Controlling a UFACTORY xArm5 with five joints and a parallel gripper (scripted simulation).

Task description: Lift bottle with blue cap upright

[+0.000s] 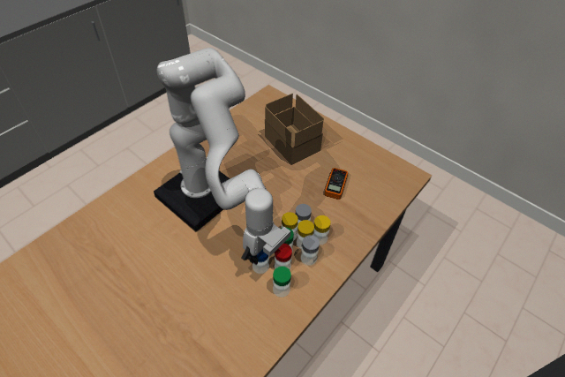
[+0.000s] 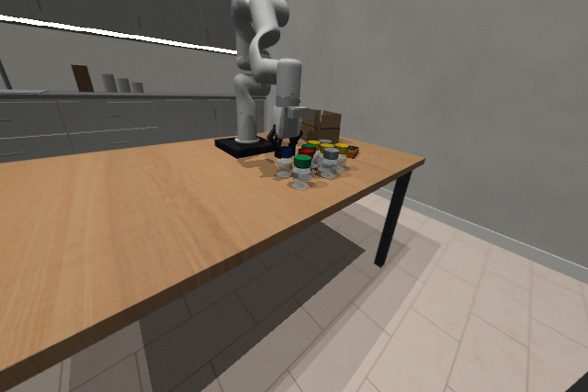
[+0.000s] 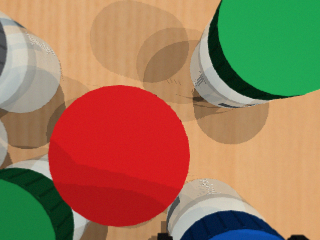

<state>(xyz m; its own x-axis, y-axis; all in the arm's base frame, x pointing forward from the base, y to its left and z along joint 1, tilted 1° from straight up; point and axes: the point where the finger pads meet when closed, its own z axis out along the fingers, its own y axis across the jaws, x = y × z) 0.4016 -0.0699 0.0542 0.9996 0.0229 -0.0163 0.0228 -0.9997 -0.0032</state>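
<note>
My hand is 50 mm to the right of the red-capped bottle, 50 mm short of it and 50 mm above it. Round my hand: orange multimeter (450 mm to the left, 80 mm below, 30 mm behind); then blue-capped bottle (40 mm below).
</note>
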